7 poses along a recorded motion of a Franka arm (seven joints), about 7.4 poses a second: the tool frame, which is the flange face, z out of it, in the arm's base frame.
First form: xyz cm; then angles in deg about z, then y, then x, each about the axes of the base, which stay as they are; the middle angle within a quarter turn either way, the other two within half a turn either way.
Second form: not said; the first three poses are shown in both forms.
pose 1, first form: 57.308 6.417 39.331 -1.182 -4.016 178.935
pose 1, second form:
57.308 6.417 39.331
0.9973 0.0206 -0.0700
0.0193 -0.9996 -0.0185
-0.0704 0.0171 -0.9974

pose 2, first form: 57.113 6.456 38.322 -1.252 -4.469 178.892
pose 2, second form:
57.113 6.456 38.322
0.9967 0.0218 -0.0779
0.0203 -0.9996 -0.0193
-0.0783 0.0176 -0.9968

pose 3, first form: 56.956 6.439 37.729 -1.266 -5.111 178.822
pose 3, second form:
56.956 6.439 37.729
0.9958 0.0220 -0.0891
0.0203 -0.9996 -0.0205
-0.0895 0.0186 -0.9958

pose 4, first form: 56.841 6.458 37.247 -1.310 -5.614 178.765
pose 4, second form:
56.841 6.458 37.247
0.9949 0.0228 -0.0978
0.0207 -0.9996 -0.0214
-0.0983 0.0193 -0.9950

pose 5, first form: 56.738 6.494 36.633 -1.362 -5.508 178.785
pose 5, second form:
56.738 6.494 36.633
0.9951 0.0237 -0.0960
0.0217 -0.9995 -0.0211
-0.0964 0.0189 -0.9952

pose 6, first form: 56.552 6.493 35.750 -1.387 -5.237 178.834
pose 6, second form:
56.552 6.493 35.750
0.9955 0.0241 -0.0913
0.0223 -0.9995 -0.0203
-0.0917 0.0181 -0.9956

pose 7, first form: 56.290 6.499 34.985 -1.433 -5.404 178.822
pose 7, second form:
56.290 6.499 34.985
0.9952 0.0249 -0.0942
0.0231 -0.9995 -0.0205
-0.0946 0.0182 -0.9953

